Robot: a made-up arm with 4 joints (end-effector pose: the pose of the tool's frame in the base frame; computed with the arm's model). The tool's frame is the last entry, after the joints. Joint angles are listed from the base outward.
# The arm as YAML. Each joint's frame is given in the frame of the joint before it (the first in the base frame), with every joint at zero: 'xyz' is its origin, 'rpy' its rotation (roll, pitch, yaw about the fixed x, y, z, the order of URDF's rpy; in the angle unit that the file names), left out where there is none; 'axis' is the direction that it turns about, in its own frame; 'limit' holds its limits. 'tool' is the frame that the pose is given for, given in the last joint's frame.
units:
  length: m
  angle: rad
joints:
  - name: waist
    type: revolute
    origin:
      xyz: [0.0, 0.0, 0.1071]
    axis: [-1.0, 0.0, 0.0]
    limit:
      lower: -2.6
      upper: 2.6
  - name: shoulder
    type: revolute
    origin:
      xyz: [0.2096, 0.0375, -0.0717]
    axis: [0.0, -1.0, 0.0]
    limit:
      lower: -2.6
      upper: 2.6
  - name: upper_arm
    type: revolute
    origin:
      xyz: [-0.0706, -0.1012, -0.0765]
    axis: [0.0, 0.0, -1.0]
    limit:
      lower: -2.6
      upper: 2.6
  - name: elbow
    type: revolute
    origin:
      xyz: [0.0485, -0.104, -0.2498]
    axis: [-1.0, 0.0, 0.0]
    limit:
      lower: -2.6
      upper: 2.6
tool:
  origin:
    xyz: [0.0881, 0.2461, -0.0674]
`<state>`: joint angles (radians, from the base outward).
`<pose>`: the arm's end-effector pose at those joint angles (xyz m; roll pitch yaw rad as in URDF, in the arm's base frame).
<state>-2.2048 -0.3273 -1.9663 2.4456</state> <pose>0.2476 0.3224 0.5822 1.4101 -0.7343 -2.0846</pose>
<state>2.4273 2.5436 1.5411 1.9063</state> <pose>0.7721 0.2841 0.0963 -2.5251 -0.6973 1.6028</pose>
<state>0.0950 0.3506 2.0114 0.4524</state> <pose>0.3331 -0.2762 -0.4222 -0.0945 0.0601 -1.9837</pose>
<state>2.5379 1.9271 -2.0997 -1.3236</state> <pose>0.3624 -0.1399 0.2336 2.6016 0.1010 -1.3930</pose>
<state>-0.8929 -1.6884 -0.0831 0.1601</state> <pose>-0.2259 0.1061 0.1185 1.4993 0.5896 1.7119</pose>
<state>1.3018 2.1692 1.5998 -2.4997</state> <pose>0.5017 -0.3195 0.2189 -1.6686 -1.2774 -1.5143</pose>
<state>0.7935 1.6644 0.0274 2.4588</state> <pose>0.6317 -0.2662 0.4131 2.1593 -0.8003 1.7053</pose>
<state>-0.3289 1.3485 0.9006 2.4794</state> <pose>0.5681 -0.2285 -0.4051 -1.1307 -0.3260 -1.4257</pose>
